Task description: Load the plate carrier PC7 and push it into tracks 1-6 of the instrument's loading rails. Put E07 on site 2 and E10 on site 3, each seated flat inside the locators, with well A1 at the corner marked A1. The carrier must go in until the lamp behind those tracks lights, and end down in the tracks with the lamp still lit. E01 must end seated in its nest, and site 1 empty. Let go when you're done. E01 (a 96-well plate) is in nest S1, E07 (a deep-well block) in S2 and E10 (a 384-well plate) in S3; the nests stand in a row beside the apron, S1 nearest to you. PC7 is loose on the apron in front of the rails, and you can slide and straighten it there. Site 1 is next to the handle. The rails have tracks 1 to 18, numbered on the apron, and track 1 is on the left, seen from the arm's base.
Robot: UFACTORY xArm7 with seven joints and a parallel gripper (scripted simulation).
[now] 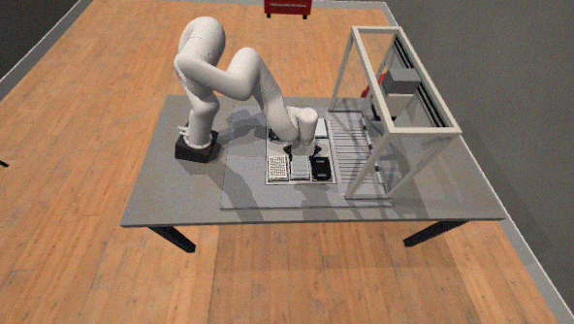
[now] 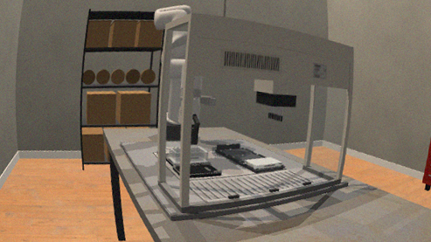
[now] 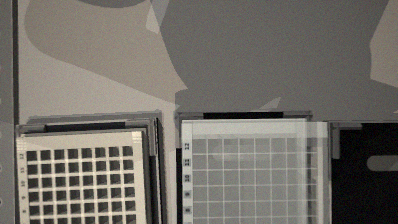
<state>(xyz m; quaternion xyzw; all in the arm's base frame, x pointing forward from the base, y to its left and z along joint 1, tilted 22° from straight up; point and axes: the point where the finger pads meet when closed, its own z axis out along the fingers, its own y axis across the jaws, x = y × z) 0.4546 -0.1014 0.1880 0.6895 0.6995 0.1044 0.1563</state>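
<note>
Right now the deep-well block E07 is 6 cm below my hand. Also, from my hand: nest: 11 cm ahead, 1 cm to the right, 9 cm below; dark plate carrier PC7: 1 cm ahead, 25 cm to the left, 8 cm below; frame post: 41 cm ahead, 16 cm to the right, 15 cm above.
</note>
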